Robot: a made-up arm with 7 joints.
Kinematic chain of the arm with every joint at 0, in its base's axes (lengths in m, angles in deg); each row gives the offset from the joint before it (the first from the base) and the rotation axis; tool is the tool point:
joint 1: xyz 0 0.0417 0 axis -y
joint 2: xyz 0 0.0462 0 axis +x
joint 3: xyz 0 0 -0.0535 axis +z
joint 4: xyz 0 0 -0.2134 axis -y
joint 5: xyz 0 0 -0.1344 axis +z
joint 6: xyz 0 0 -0.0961 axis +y
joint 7: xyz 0 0 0 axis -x
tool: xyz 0 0 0
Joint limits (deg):
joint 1: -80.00..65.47
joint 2: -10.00..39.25
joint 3: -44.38..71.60
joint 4: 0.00..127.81
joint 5: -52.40..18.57
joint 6: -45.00..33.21
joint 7: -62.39..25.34
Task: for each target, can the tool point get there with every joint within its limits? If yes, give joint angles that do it. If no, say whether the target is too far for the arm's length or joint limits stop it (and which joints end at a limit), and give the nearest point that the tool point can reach.
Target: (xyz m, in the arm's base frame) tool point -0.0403 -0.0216 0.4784
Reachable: no: joint limits stop it (at a limit: joint 1, joint 2, joint 4) | nearest point 0.1741 0.0060 0.1092 | short by 0.428 m
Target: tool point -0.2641 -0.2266 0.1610
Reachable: no: joint limits stop it (at a limit: joint 1, joint 2, joint 3) | nearest point -0.2868 -0.1210 -0.2067 | short by 0.383 m
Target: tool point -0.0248 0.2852 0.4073
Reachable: no: joint limits stop it (at a limit: joint 1, joint 2) | nearest point 0.0968 0.2690 0.1255 | short by 0.307 m
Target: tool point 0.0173 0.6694 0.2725
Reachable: no: too far | nearest point 0.1193 0.4229 0.0584 | short by 0.342 m
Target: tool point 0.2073 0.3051 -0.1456
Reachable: yes | joints 1.07 32.36 26.84 96.08 -19.79 -35.12 13.55
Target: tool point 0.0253 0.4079 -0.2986
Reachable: yes | joints -21.97 30.97 45.34 56.55 -3.31 2.80 -10.80
